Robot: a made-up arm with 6 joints.
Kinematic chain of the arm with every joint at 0, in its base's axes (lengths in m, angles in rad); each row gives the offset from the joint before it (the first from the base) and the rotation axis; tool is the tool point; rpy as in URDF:
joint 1: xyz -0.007 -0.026 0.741 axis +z
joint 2: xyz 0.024 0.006 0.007 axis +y
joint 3: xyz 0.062 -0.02 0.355 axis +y
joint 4: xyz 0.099 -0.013 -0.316 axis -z
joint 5: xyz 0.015 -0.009 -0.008 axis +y
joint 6: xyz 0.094 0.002 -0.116 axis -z
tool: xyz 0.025 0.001 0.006 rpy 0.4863 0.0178 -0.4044
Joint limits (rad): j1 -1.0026..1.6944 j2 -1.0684..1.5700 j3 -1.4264..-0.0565 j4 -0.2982..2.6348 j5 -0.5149..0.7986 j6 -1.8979..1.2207
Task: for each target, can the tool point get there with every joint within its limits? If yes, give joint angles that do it. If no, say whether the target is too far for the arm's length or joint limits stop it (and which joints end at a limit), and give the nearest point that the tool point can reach.
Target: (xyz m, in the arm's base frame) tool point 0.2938 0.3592 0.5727
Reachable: yes | joints 1.0702 0.5495 -0.6674 0.4212 0.3723 0.5885
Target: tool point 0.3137 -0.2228 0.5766
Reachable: yes | joints -0.0289 0.6928 -0.4433 1.2690 -0.3669 0.6361
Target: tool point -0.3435 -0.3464 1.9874
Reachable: no: too far | nearest point -0.1679 -0.1792 1.4485 | short by 0.591 m
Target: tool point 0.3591 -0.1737 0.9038
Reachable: yes | joints -0.2098 -0.3846 -0.6320 1.8110 0.5855 0.7596
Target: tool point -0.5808 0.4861 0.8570
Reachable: no: joint limits stop it (at a limit: joint 1, joint 4, joint 5) | nearest point -0.1135 0.5442 0.8570 | short by 0.471 m
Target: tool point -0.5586 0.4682 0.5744
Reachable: no: joint limits stop it (at a limit: joint 1, joint 4, joint 5) | nearest point -0.1110 0.5238 0.5744 | short by 0.451 m
